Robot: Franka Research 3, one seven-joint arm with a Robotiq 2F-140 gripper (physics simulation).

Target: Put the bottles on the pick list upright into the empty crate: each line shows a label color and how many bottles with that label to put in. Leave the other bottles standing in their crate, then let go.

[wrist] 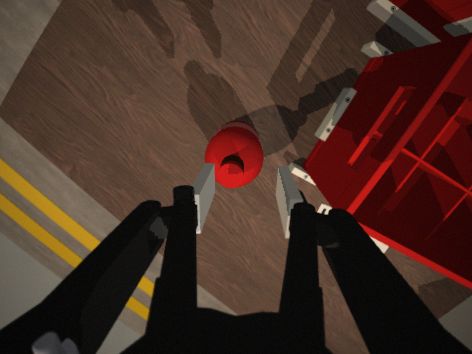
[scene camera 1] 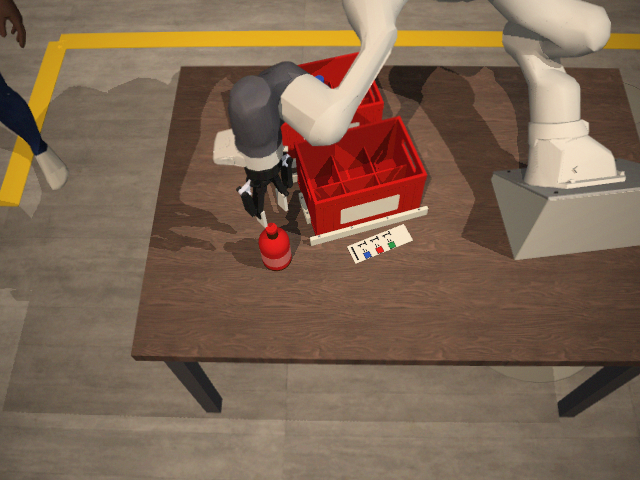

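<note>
A red bottle with a pale pink label band [scene camera 1: 275, 248] [wrist: 235, 145] stands upright on the table, left of the front crate. My gripper [scene camera 1: 272, 210] [wrist: 245, 179] is partly open and empty above the bottle's cap. In the wrist view the cap shows between the fingertips, closer to the left one. The front red crate [scene camera 1: 330, 217] [wrist: 334, 172] has dividers and no bottle shows in its visible compartments. The pick list [scene camera 1: 379, 243] shows blue 1, red 1, green 1. The back red crate [scene camera 1: 372, 111] is partly hidden by the arm; a blue cap [scene camera 1: 318, 79] shows in it.
A white strip [scene camera 1: 369, 226] runs along the front crate's near side, and short white blocks [wrist: 336, 114] stand by its left side. The robot's grey base [scene camera 1: 563, 217] is at the right of the table [scene camera 1: 361, 315]. A person's hand and leg show at the far left.
</note>
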